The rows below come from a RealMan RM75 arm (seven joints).
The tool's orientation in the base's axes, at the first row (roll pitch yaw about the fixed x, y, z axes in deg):
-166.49, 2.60, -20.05
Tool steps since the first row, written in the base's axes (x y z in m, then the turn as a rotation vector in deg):
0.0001, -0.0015, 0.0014, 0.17, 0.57, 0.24
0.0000, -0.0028, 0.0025, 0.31, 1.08, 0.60
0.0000, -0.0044, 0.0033, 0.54, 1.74, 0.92
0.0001, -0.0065, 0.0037, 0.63, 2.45, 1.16
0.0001, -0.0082, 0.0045, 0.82, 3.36, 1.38
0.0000, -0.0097, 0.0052, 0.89, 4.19, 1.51
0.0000, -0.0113, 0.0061, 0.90, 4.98, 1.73
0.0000, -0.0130, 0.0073, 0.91, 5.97, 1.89
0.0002, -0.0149, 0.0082, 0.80, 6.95, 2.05
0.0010, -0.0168, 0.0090, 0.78, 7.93, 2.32
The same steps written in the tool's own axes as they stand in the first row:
0.0005, 0.0010, -0.0017, -0.05, -0.63, -0.09
0.0008, 0.0020, -0.0031, -0.11, -1.23, -0.32
0.0014, 0.0032, -0.0042, -0.13, -1.98, -0.46
0.0022, 0.0050, -0.0051, -0.30, -2.72, -0.53
0.0027, 0.0064, -0.0063, -0.44, -3.66, -0.52
0.0031, 0.0076, -0.0073, -0.67, -4.47, -0.45
0.0036, 0.0089, -0.0086, -0.94, -5.24, -0.48
0.0041, 0.0101, -0.0101, -1.28, -6.18, -0.40
0.0049, 0.0116, -0.0115, -1.72, -7.08, -0.33
0.0063, 0.0128, -0.0126, -2.09, -8.02, -0.36

